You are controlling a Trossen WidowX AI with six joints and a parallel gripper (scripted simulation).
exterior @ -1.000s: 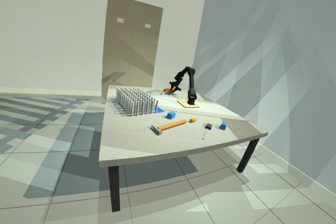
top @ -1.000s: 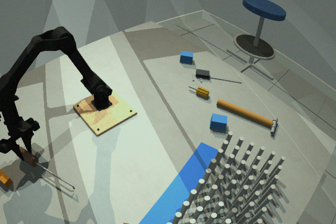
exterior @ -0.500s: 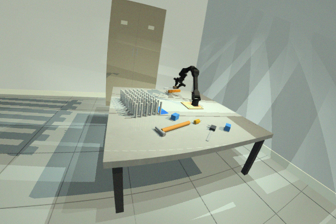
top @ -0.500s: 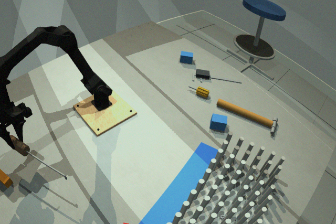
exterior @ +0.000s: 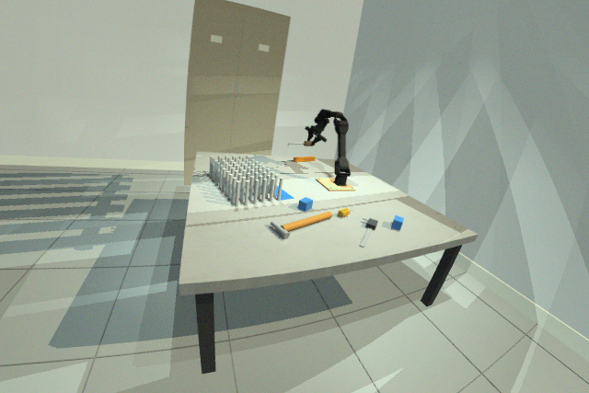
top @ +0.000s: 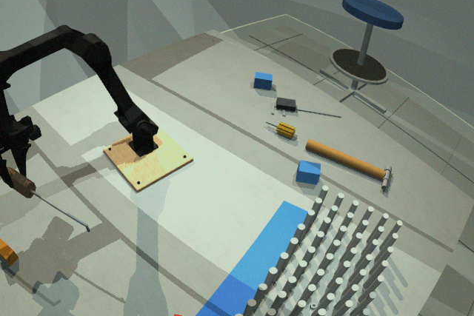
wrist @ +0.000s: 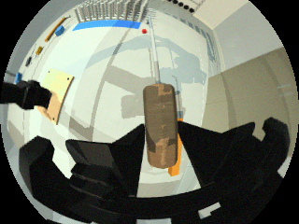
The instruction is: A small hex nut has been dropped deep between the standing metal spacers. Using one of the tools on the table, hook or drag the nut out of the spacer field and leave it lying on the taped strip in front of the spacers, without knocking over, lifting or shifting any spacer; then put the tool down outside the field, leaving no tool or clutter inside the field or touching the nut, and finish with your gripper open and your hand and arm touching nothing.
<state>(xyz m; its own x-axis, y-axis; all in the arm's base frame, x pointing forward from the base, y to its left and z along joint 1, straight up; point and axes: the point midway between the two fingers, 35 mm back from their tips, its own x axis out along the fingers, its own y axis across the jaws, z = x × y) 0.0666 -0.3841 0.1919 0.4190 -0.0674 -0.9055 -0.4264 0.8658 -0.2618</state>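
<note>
Now: gripper tip 39 cm to the right of the blue taped strip, 37 cm short of it and 17 cm above it. Also, from my gripper tip: small red cube 38 cm ahead, 16 cm below, 15 cm to the left; then hex nut 54 cm ahead, 39 cm to the left, 17 cm below; then orange block 16 cm below, 15 cm to the right, 5 cm behind.
</note>
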